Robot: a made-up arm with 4 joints. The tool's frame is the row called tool.
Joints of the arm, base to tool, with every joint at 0 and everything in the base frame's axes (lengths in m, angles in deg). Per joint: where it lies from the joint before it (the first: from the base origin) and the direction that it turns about. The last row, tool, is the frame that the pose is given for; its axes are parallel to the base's.
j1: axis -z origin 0 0 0.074
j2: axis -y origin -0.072 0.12 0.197
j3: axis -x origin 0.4 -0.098 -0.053
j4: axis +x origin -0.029 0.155 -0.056
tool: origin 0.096 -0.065 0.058
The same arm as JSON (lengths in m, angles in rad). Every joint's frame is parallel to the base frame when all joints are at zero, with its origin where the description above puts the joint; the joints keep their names.
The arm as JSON. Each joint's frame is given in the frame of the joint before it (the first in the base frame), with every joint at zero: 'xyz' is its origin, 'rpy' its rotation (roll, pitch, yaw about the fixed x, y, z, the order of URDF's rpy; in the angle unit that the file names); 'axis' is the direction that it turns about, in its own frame. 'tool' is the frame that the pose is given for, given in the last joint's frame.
{
  "units": {
    "length": "m",
    "angle": "rad"
  },
  "joints": [
    {
      "name": "j1",
      "type": "revolute",
      "origin": {
        "xyz": [
          0.0,
          0.0,
          0.074
        ],
        "rpy": [
          0.0,
          0.0,
          0.0
        ]
      },
      "axis": "-z"
    },
    {
      "name": "j2",
      "type": "revolute",
      "origin": {
        "xyz": [
          -0.072,
          0.12,
          0.197
        ],
        "rpy": [
          0.0,
          0.0,
          0.0
        ]
      },
      "axis": "-y"
    },
    {
      "name": "j3",
      "type": "revolute",
      "origin": {
        "xyz": [
          0.4,
          -0.098,
          -0.053
        ],
        "rpy": [
          0.0,
          0.0,
          0.0
        ]
      },
      "axis": "-x"
    },
    {
      "name": "j4",
      "type": "revolute",
      "origin": {
        "xyz": [
          -0.029,
          0.155,
          -0.056
        ],
        "rpy": [
          0.0,
          0.0,
          0.0
        ]
      },
      "axis": "+x"
    }
  ],
  "tool": {
    "origin": {
      "xyz": [
        0.096,
        -0.065,
        0.058
      ],
      "rpy": [
        0.0,
        0.0,
        0.0
      ]
    }
  }
}

